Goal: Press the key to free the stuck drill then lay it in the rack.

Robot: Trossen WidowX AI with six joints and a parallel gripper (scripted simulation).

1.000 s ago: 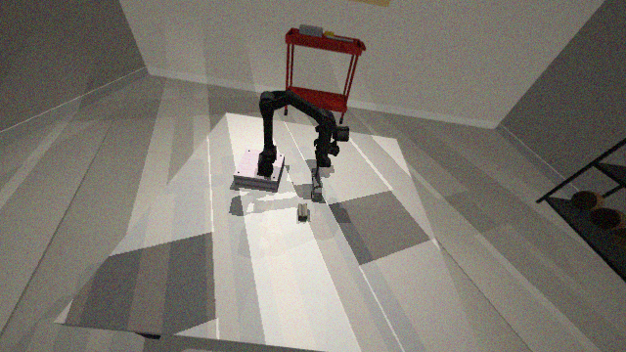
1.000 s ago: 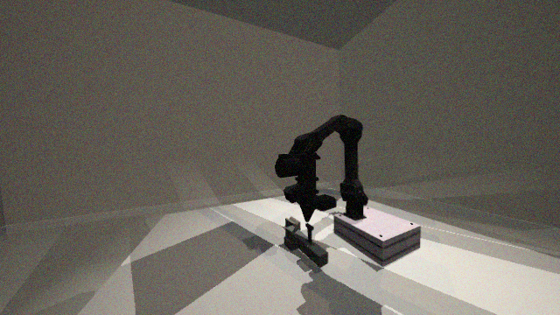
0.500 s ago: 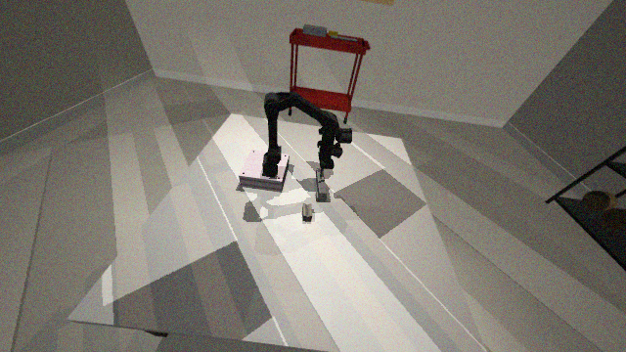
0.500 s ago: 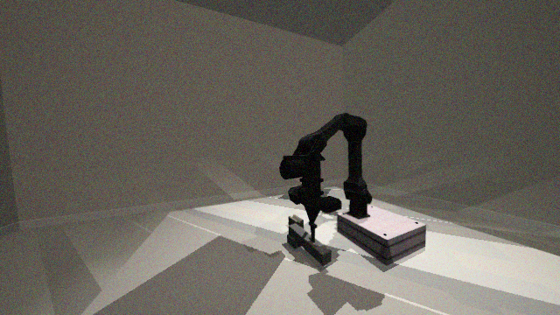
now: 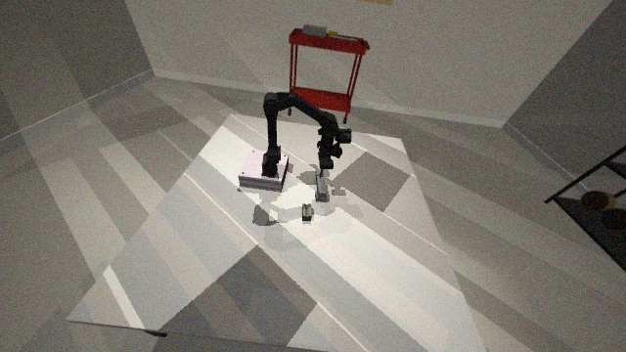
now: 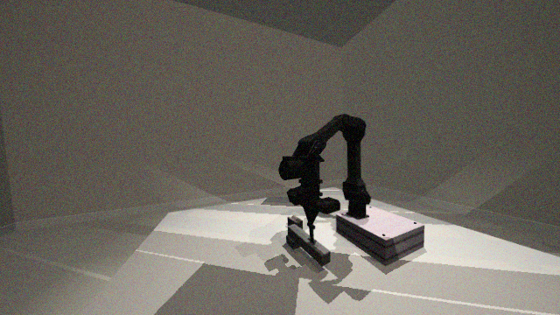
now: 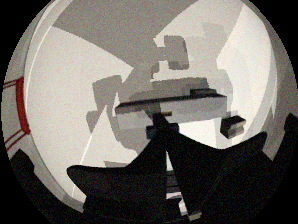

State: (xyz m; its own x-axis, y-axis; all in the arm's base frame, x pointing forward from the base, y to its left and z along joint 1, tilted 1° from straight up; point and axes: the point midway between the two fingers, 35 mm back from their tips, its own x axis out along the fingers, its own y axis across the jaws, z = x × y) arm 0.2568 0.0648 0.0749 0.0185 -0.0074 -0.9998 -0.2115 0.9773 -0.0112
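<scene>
My gripper tip is now 3 cm above the small key. Also, from my gripper tip: rack 21 cm to the right, 10 cm below, 3 cm behind; drill 8 cm below, 6 cm to the right, 1 cm ahead.
</scene>
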